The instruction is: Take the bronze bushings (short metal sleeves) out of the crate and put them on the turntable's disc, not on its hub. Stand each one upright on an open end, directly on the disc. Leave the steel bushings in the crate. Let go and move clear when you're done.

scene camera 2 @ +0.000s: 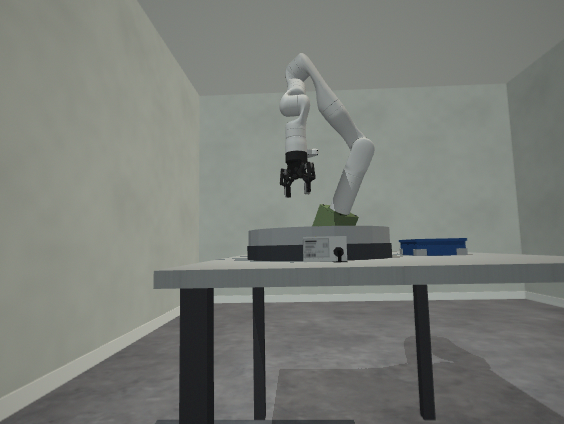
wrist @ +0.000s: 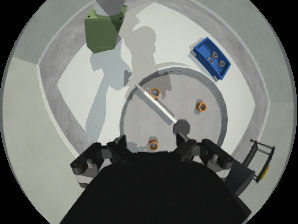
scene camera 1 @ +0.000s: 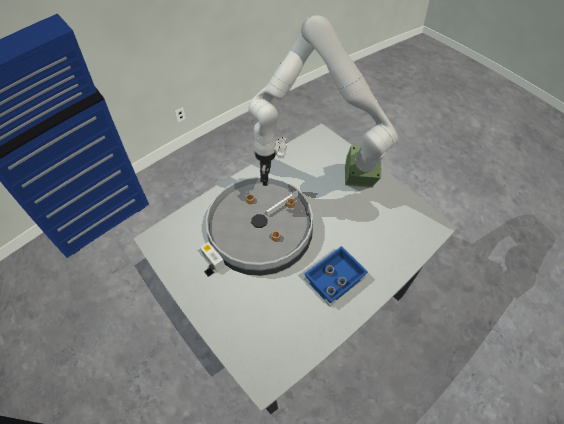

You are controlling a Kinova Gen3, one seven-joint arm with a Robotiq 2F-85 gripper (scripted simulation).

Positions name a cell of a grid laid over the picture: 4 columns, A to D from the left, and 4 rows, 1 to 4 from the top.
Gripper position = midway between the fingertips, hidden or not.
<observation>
In view: the gripper (scene camera 2: C2), a blue crate (scene camera 2: D3) and a grey turntable disc (wrist: C2).
The gripper also shows in the wrist view (wrist: C3). The blue crate is seen too in the wrist view (wrist: C1).
</observation>
